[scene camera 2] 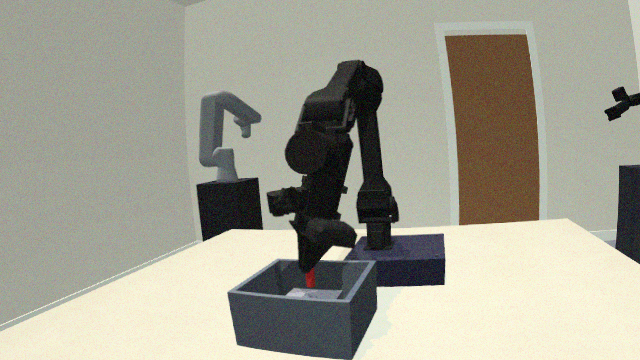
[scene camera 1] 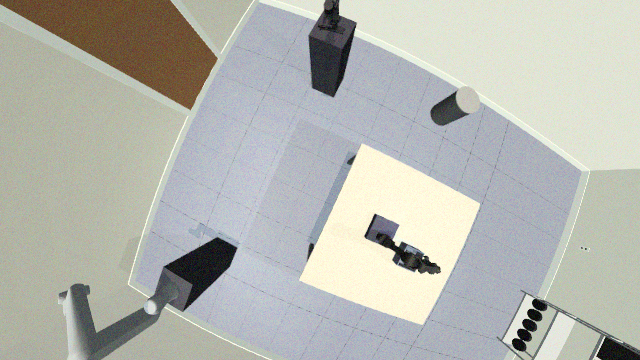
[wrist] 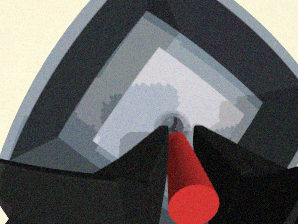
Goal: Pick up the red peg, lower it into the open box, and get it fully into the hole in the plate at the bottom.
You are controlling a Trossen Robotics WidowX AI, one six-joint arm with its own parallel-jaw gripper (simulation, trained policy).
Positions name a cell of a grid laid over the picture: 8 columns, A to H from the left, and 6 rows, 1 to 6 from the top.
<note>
I see my gripper (scene camera 2: D5), a box (scene camera 2: D6) and a plate (wrist: E3).
The box shows as well in the wrist view (wrist: C2). My gripper is seen too in the wrist view (wrist: E4).
</note>
